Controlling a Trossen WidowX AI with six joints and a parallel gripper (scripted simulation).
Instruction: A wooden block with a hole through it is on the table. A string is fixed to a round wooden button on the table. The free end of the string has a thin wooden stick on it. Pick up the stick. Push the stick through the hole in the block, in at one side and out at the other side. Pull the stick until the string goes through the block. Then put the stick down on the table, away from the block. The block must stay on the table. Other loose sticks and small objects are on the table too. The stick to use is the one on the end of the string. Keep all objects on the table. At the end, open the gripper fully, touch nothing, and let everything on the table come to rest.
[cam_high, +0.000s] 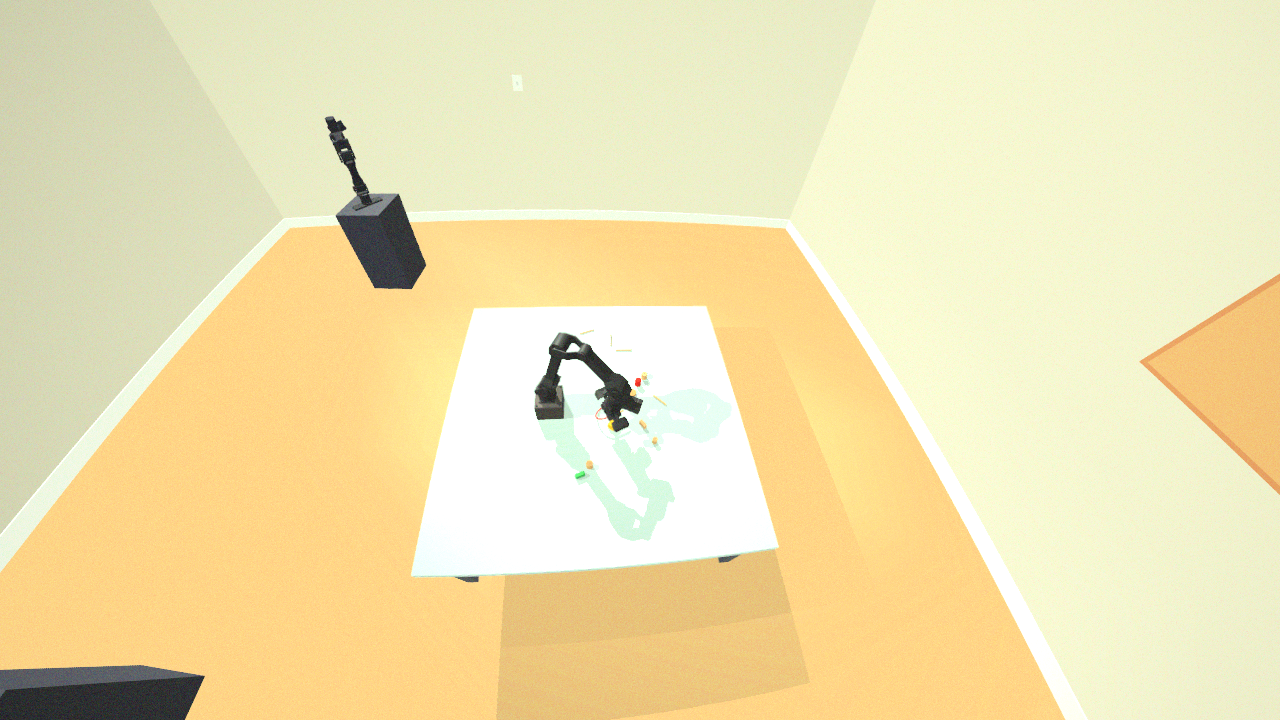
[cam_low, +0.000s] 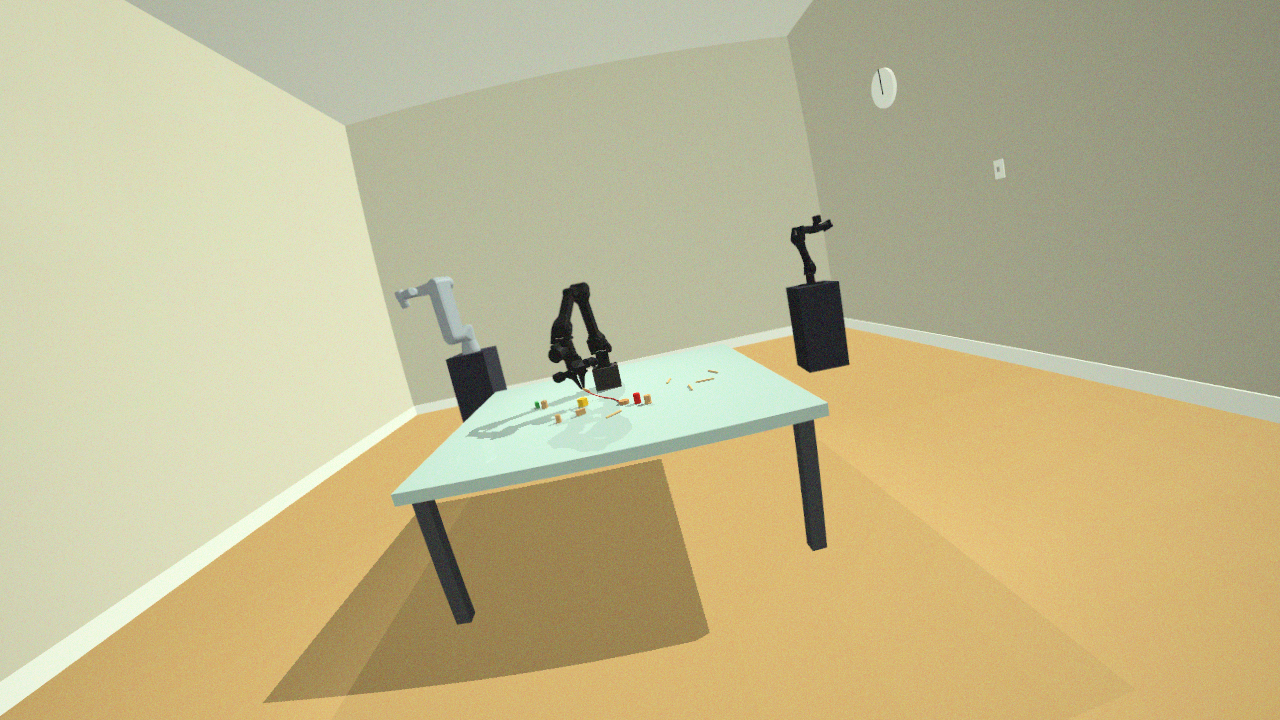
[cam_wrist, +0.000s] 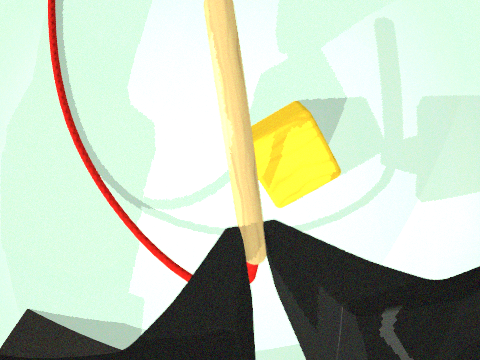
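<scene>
Now: gripper tip 1 cm short of the thin wooden stick and 1 cm to the right of it. From my gripper tip the other things lie so: red cylinder 13 cm ahead, 22 cm to the left, 5 cm below; then round wooden button 10 cm ahead, 16 cm to the left, 6 cm below; then yellow cube 2 cm ahead, 1 cm to the right, 5 cm below.
</scene>
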